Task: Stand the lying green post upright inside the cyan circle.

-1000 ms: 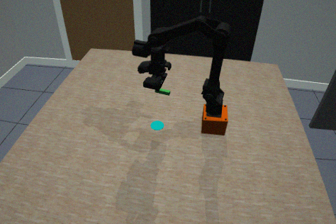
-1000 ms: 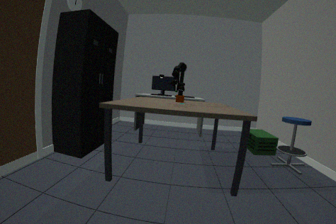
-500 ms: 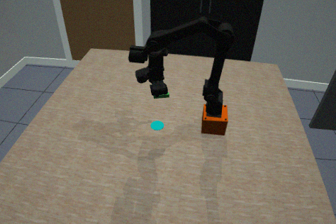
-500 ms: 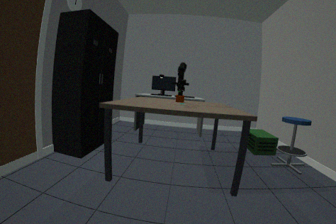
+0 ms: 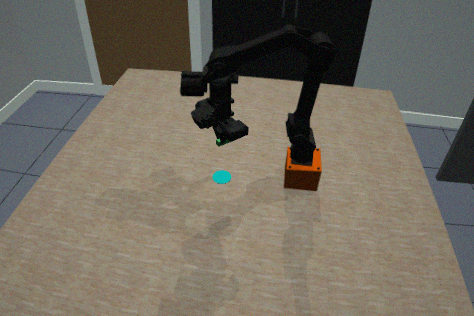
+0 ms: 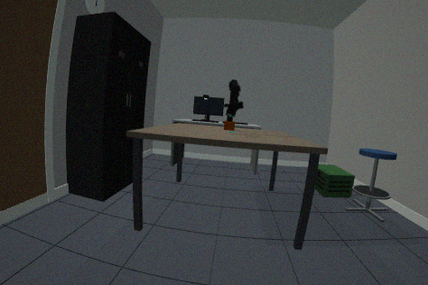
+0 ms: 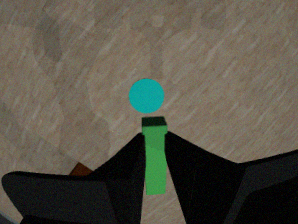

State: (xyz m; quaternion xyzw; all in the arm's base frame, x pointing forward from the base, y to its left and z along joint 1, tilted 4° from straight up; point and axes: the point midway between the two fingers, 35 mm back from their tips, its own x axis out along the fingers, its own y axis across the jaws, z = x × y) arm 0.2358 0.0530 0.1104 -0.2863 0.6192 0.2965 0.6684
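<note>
Now: the cyan circle 14 cm below my gripper tip. Round my gripper tip: green post (2 cm to the right, 1 cm behind).
</note>
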